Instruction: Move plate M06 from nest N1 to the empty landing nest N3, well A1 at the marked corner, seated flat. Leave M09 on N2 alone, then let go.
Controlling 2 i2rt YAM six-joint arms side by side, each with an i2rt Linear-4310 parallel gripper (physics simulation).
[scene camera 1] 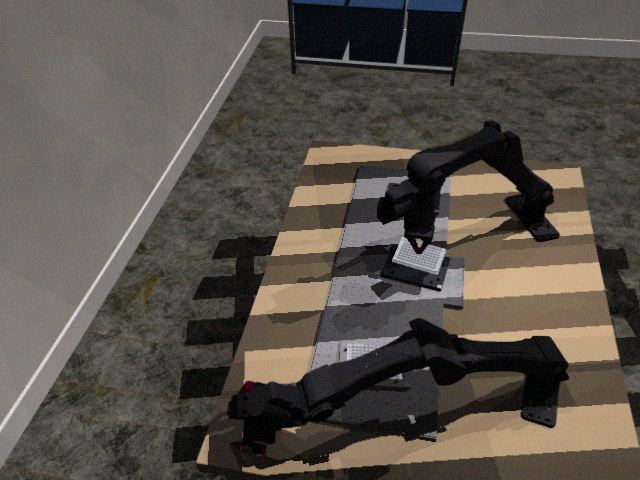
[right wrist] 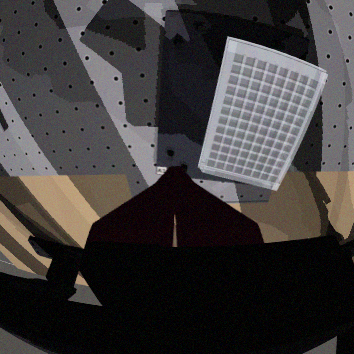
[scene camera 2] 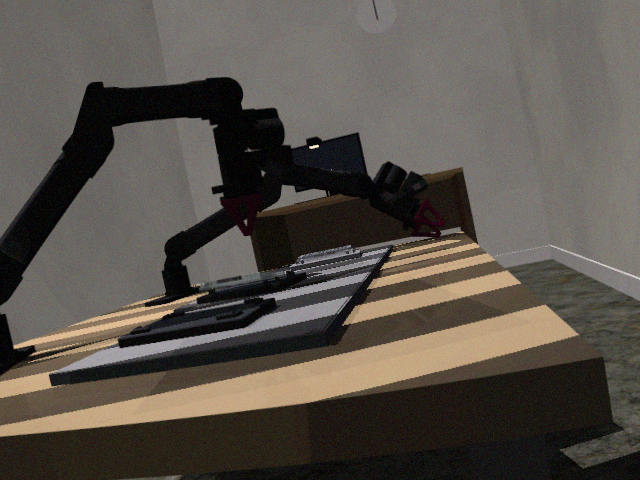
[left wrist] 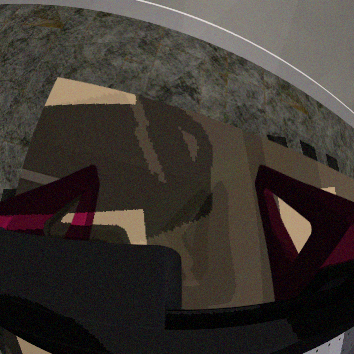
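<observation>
A white well plate [scene camera 1: 419, 255] [right wrist: 265, 115] lies skewed and off-centre on a dark nest [scene camera 1: 408, 276] [right wrist: 180, 95]; this plate [scene camera 2: 227, 282] also shows in scene camera 2. A small tag [right wrist: 161, 170], seemingly A1, marks a nest corner. A second white plate [scene camera 1: 361, 351] [scene camera 2: 328, 254] is partly hidden by the left arm in scene camera 1. An empty black nest [scene camera 2: 201, 321] is nearest in scene camera 2. Plate names are unreadable. My right gripper [scene camera 1: 419, 251] [scene camera 2: 247, 233] [right wrist: 174, 175] is shut and empty, above the skewed plate's nest. My left gripper [scene camera 1: 250, 448] [scene camera 2: 442, 227] [left wrist: 176, 173] is open, away from the plates.
The nests stand on a grey perforated board [scene camera 1: 379, 315] [scene camera 2: 310, 311] on a striped-looking wooden table [scene camera 1: 542, 279] [scene camera 2: 439, 330]. In scene camera 1 the left arm [scene camera 1: 372, 361] reaches over the board's lower part. The right arm [scene camera 1: 460, 152] hides part of the board's upper part.
</observation>
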